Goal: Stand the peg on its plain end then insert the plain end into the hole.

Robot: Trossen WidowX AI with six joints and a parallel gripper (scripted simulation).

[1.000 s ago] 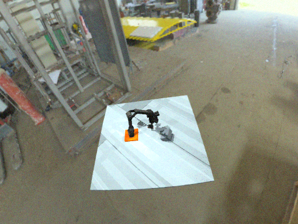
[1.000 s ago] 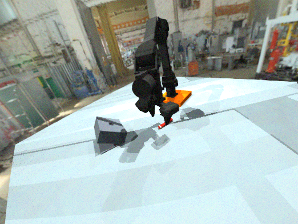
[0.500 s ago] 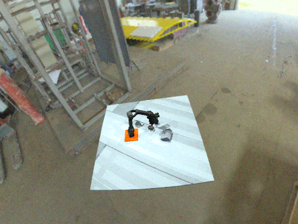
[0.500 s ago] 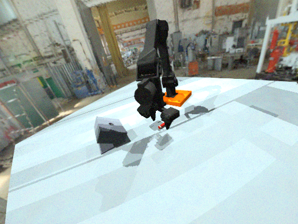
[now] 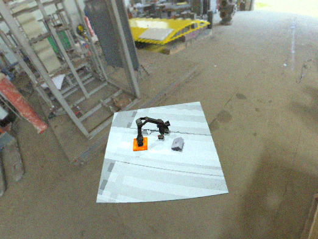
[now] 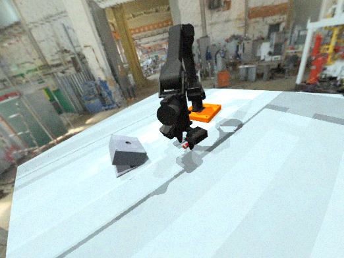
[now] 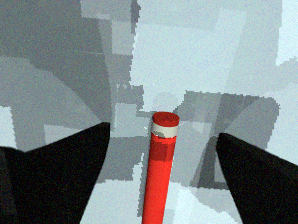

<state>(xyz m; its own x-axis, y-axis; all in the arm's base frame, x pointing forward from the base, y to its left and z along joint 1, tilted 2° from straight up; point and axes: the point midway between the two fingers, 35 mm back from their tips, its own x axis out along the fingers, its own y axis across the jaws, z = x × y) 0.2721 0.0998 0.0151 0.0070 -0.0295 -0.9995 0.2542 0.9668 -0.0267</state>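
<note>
The red peg lies 10 mm behind my gripper tip. From my gripper tip the other things lie so: grey sloped panel: 160 mm ahead, 160 mm to the right, 40 mm above.
</note>
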